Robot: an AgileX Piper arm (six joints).
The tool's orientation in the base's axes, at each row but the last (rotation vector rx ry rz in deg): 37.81 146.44 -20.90; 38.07 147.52 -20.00; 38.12 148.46 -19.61; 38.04 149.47 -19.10; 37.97 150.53 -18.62; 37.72 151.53 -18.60; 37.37 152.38 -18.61; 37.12 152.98 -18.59; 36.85 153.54 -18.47; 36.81 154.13 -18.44
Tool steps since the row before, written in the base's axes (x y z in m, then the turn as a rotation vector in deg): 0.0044 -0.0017 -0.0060 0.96 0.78 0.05; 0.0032 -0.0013 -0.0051 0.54 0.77 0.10; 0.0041 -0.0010 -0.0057 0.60 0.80 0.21; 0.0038 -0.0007 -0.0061 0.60 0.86 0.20; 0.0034 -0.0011 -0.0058 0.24 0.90 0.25; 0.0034 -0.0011 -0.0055 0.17 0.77 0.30; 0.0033 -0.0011 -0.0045 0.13 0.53 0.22; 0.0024 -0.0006 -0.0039 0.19 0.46 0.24; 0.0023 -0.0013 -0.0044 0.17 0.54 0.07; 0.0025 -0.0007 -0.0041 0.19 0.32 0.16
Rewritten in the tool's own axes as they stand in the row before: -0.0010 0.0016 0.0074 -0.47 1.15 0.04; -0.0005 0.0012 0.0060 -0.17 0.92 -0.16; -0.0009 0.0019 0.0068 -0.25 0.96 -0.24; -0.0005 0.0021 0.0069 -0.23 1.01 -0.25; -0.0006 0.0014 0.0066 0.06 0.86 -0.43; -0.0008 0.0014 0.0063 0.04 0.71 -0.45; -0.0013 0.0012 0.0054 0.01 0.49 -0.32; -0.0006 0.0011 0.0044 -0.07 0.46 -0.30; -0.0007 0.0005 0.0051 0.04 0.54 -0.18; -0.0008 0.0011 0.0047 -0.10 0.35 -0.19
